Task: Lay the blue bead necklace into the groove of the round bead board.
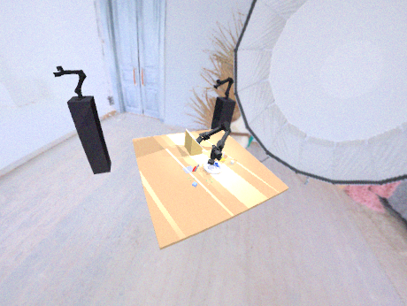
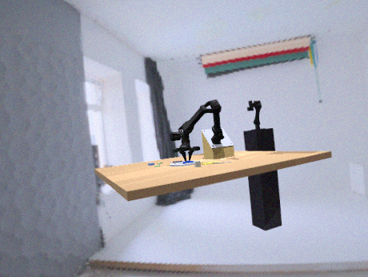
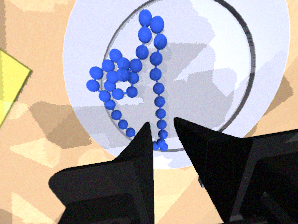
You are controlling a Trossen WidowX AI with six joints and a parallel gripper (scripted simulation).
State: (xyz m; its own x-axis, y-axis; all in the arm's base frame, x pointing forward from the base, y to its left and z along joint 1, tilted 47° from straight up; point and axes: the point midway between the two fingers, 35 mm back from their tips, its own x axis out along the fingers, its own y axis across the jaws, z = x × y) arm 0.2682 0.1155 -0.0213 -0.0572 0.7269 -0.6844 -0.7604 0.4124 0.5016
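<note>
Right now the round bead board is 30 mm ahead of my gripper tip, 10 mm to the left of it and 10 mm below it. From my gripper tip the other things lie so: yellow flat piece 170 mm to the left, 100 mm behind, 10 mm below; red-and-grey object 180 mm to the right, 10 mm below, 10 mm ahead; white cylinder 240 mm to the left, 30 mm ahead.
</note>
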